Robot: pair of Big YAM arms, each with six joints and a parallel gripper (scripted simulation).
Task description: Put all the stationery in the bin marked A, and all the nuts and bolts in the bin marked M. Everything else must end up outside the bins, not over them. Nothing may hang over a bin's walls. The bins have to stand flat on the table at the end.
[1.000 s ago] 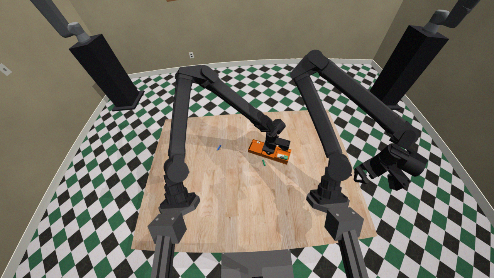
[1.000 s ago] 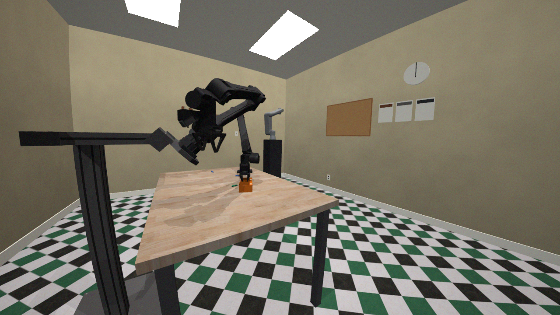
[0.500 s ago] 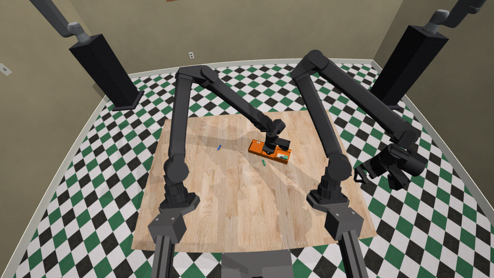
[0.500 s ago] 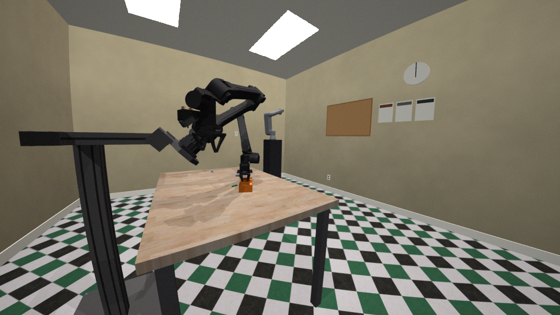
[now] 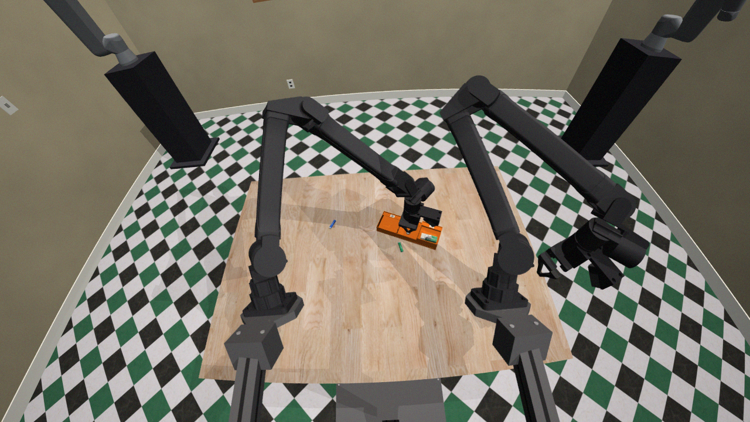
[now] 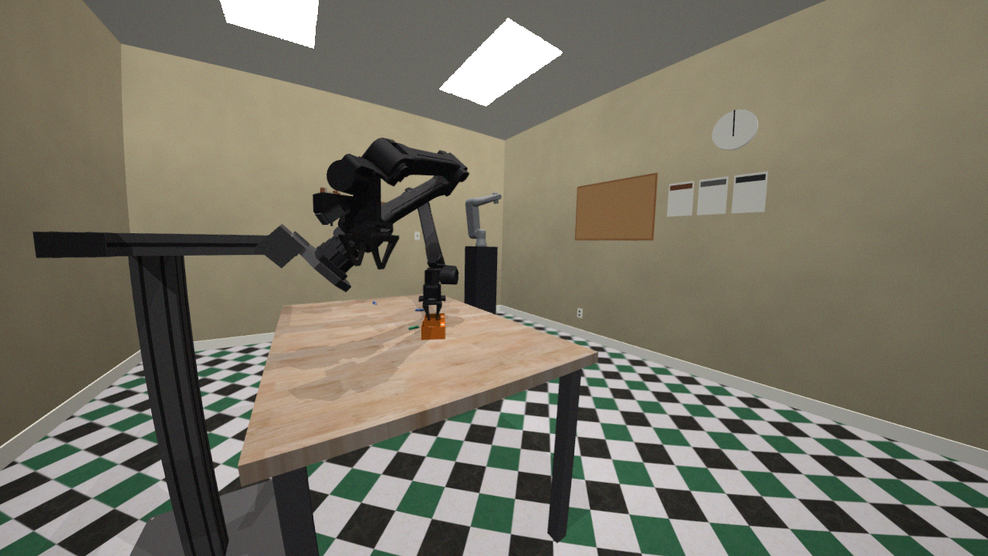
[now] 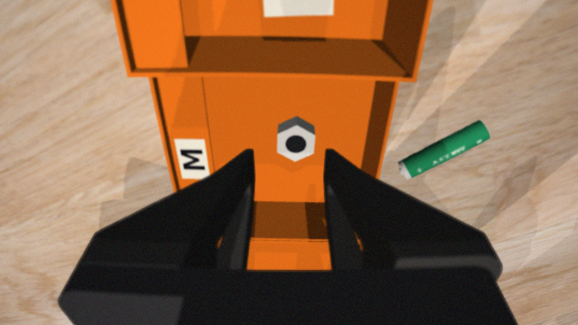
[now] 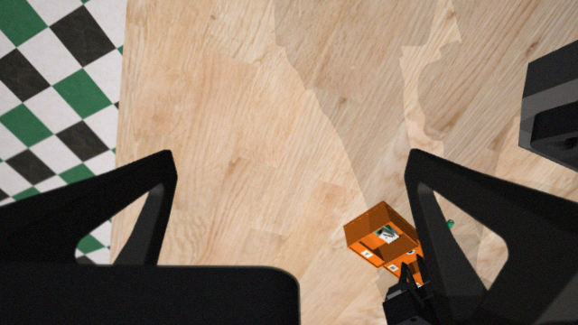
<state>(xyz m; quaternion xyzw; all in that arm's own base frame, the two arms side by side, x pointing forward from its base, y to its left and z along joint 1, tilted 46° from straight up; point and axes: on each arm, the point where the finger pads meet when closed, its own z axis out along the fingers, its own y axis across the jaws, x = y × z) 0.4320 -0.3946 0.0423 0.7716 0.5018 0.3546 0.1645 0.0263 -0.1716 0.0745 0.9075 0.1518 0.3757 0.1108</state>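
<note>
The hex nut is 30 mm below my left hand. Round my left hand: eraser: 70 mm to the right, 30 mm below, 30 mm behind; then pencil sharpener: 80 mm to the right, 40 mm behind, 10 mm below; then green cylinder: 60 mm behind, 40 mm to the left, 30 mm below.
</note>
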